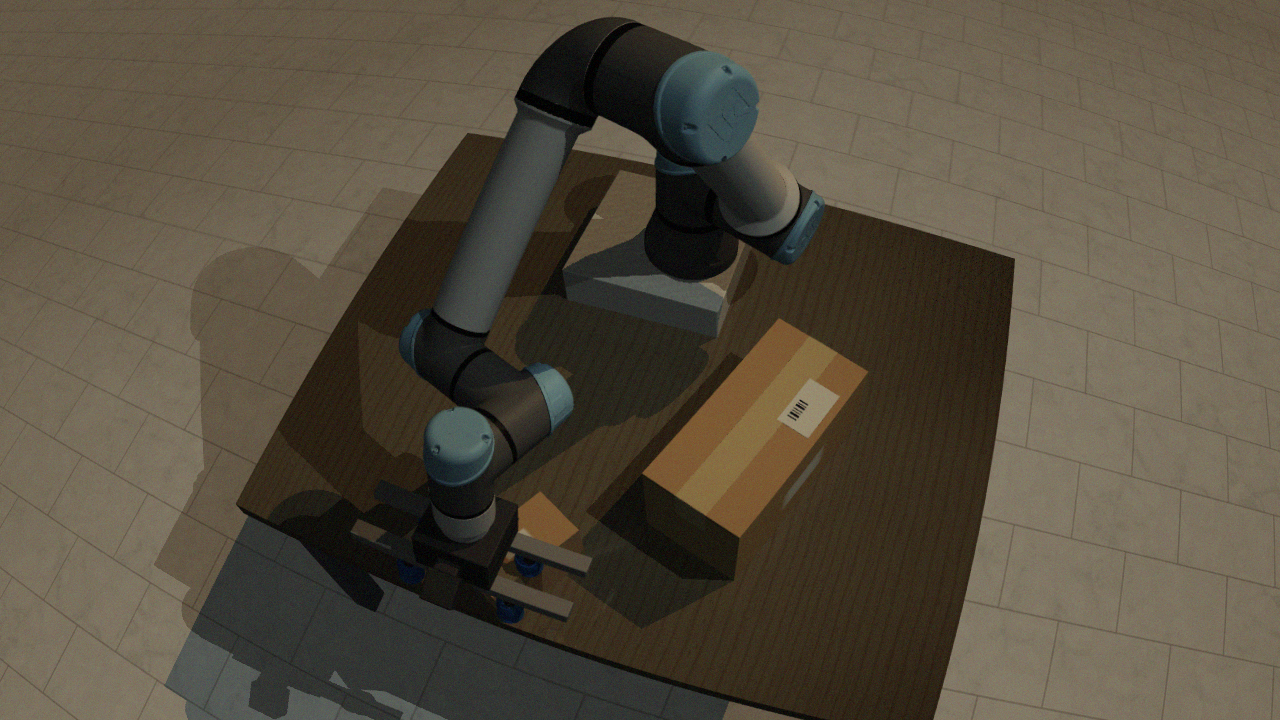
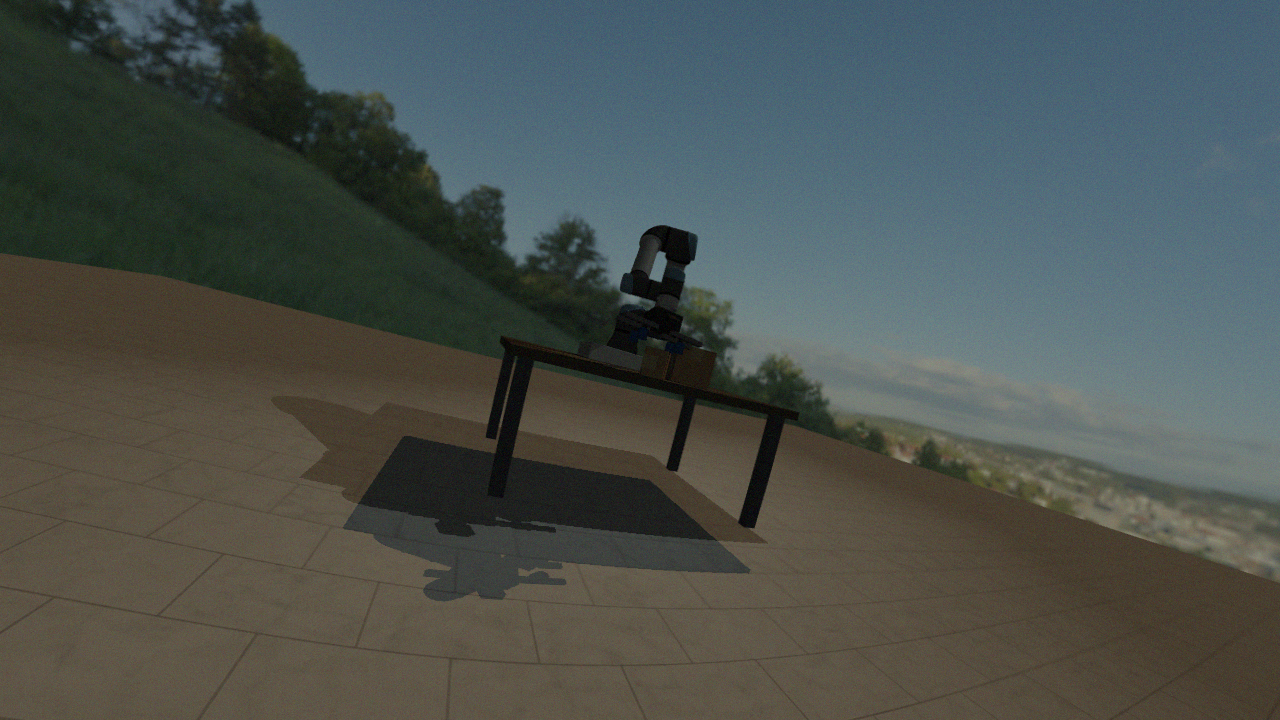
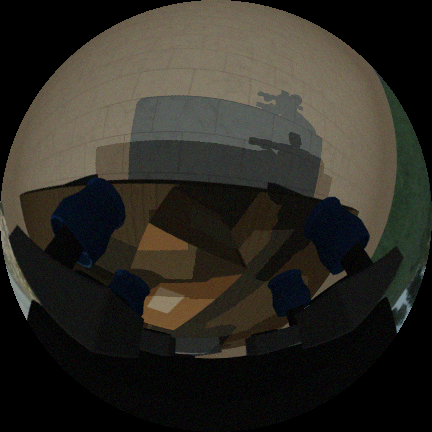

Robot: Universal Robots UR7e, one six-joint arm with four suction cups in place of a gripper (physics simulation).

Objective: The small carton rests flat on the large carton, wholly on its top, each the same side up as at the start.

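Pixels of known places: end effector, tool point: (image 2: 655,346) (image 3: 214,258); arm's base, origin of the base link: (image 1: 691,244) (image 2: 621,351) (image 3: 177,354).
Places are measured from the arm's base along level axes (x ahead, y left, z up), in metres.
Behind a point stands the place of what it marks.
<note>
The small carton (image 1: 545,517) @[x 0.529, y 0.064, z 0.034 m] (image 3: 193,289) @[x 0.610, y 0.027, z 0.034 m] (image 2: 653,360) @[x 0.651, y 0.025, z -0.008 m] lies flat on the table near its front left edge, brown with a pale label, and is mostly hidden under my suction head. My gripper (image 1: 470,569) @[x 0.650, y 0.021, z 0.038 m] (image 3: 209,257) @[x 0.650, y 0.021, z 0.038 m] (image 2: 656,339) @[x 0.650, y 0.021, z 0.038 m] sits low on the carton, with its blue cups down on the carton's top. The large carton (image 1: 749,433) @[x 0.321, y 0.251, z 0.083 m] (image 2: 693,367) @[x 0.446, y 0.231, z 0.005 m] lies flat to the right, tape stripe and barcode label up, a short gap away from the small one.
The dark wooden table (image 1: 857,580) @[x 0.386, y 0.465, z -0.066 m] (image 2: 563,357) @[x 0.724, y -0.271, z -0.069 m] ends just in front of and left of the gripper. The arm's grey base block (image 1: 625,286) @[x 0.128, y -0.048, z 0.006 m] stands at the back. Tiled floor lies all around.
</note>
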